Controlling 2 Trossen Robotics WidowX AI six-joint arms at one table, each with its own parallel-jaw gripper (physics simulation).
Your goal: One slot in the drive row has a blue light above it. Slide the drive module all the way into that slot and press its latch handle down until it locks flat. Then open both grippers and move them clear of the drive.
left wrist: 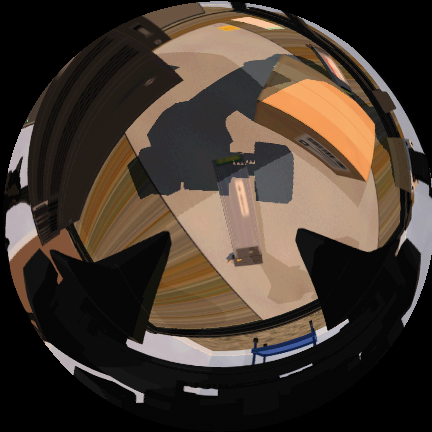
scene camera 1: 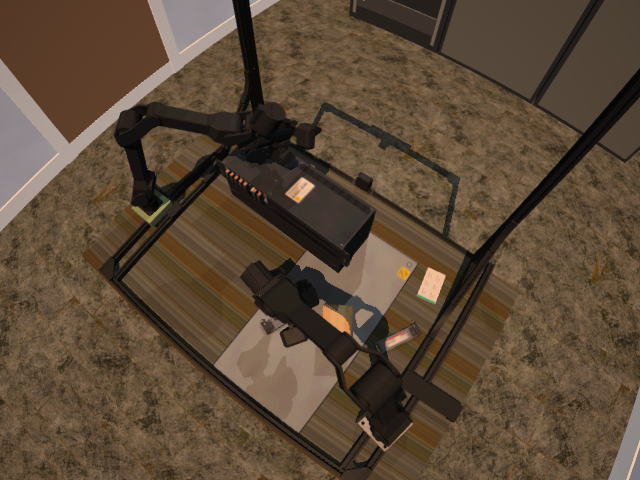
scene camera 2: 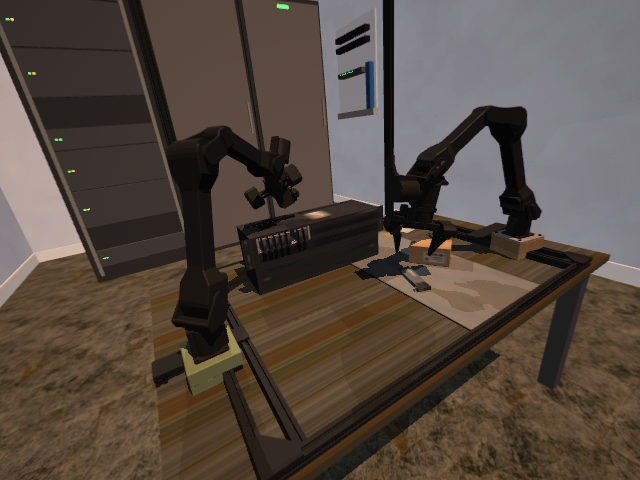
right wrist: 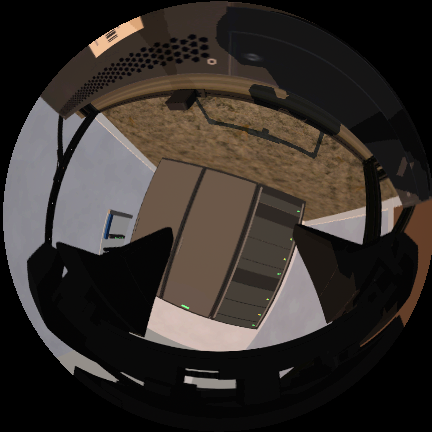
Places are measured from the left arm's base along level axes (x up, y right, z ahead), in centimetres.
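Where they show: left gripper, fingertip midpoint: (left wrist: 235, 236) (scene camera 2: 412, 254); right gripper, fingertip midpoint: (right wrist: 235, 232); left arm's base, origin of the base link: (scene camera 1: 385, 423) (scene camera 2: 517, 233); right arm's base, origin of the base link: (scene camera 1: 150, 204) (scene camera 2: 209, 347).
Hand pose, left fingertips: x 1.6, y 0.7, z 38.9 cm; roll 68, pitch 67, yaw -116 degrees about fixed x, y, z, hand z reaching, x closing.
Observation:
Each offset is from my left fingertips to the top centre of the thing. "pt": to the spot under its first point. Level surfaces: height alone.
The drive module {dx -6.6, dy -0.9, dz +0.9 cm} (scene camera 1: 272, 323) (scene camera 2: 415, 279) (left wrist: 242, 215) lies flat on the grey mat {dx -7.6 cm} (scene camera 1: 279, 384) (scene camera 2: 480, 304), its dark latch end toward the fingers' side in the left wrist view. My left gripper (scene camera 2: 413, 253) (left wrist: 235, 236) is open above the module, with nothing between its fingers. The black drive chassis {dx +9.8, dy +22.7, dz +23.3 cm} (scene camera 1: 330, 217) (scene camera 2: 341, 237) (left wrist: 100, 100) stands behind, with its drive row {pt dx +9.2, dy +12.9, dz +32.5 cm} (scene camera 1: 245, 183) (scene camera 2: 283, 242) at the left end. A dark gap shows near the row's right part; I cannot make out a blue light. My right gripper (right wrist: 235, 232) is open and empty above the chassis, facing the cabinets.
An orange-brown box {dx -1.6, dy +7.2, dz -11.9 cm} (scene camera 1: 336, 319) (scene camera 2: 418, 254) (left wrist: 320, 110) stands on the mat close to the module. A flat device with a red-and-white label {dx -6.8, dy +18.8, dz -24.8 cm} (scene camera 1: 399, 338) (left wrist: 330, 65) and a white card {dx -7.6, dy +37.4, dz -21.2 cm} (scene camera 1: 431, 285) lie at the right. Dark frame rails border the table.

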